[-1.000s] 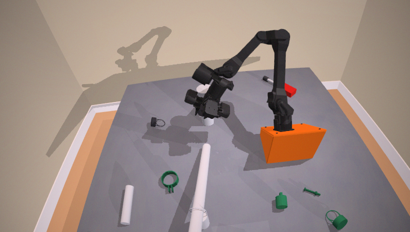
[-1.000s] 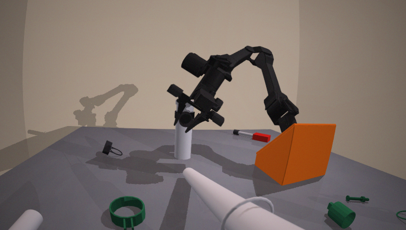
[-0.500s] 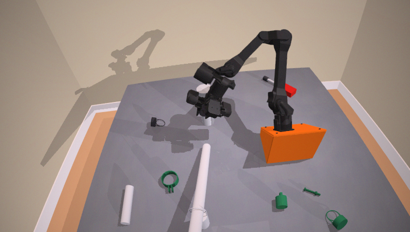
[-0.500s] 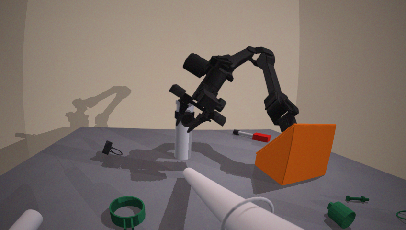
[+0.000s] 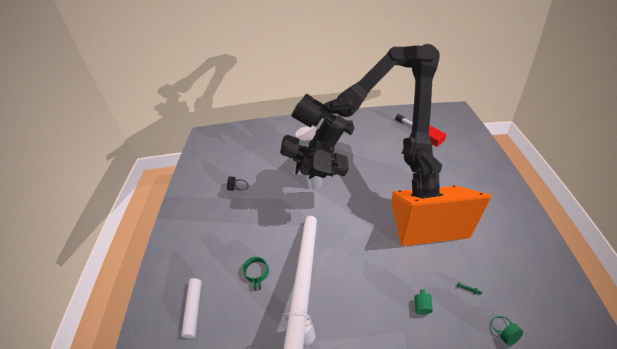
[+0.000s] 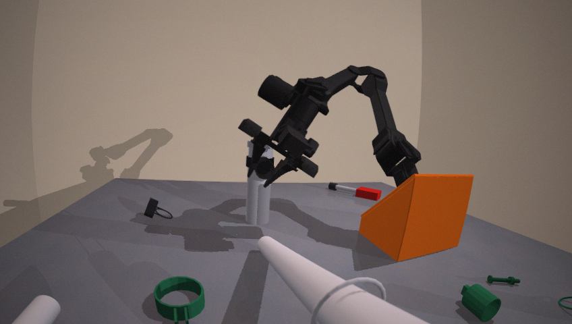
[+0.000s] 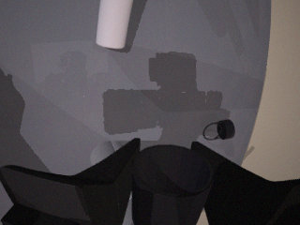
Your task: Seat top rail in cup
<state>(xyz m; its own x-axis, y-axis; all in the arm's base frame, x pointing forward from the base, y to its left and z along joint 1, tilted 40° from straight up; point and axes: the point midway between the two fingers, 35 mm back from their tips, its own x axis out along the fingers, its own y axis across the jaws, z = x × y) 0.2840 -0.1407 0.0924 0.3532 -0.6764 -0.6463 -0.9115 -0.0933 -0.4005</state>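
My gripper tip is 20 mm past the rail-end cup, 20 mm to the left of it and 30 mm below it. Round my gripper tip: short white pipe (360 mm ahead, 290 mm to the left, 110 mm below); green cup (220 mm behind, 390 mm to the left, 100 mm below); dark brace band (30 mm behind, 50 mm to the right, 30 mm above).
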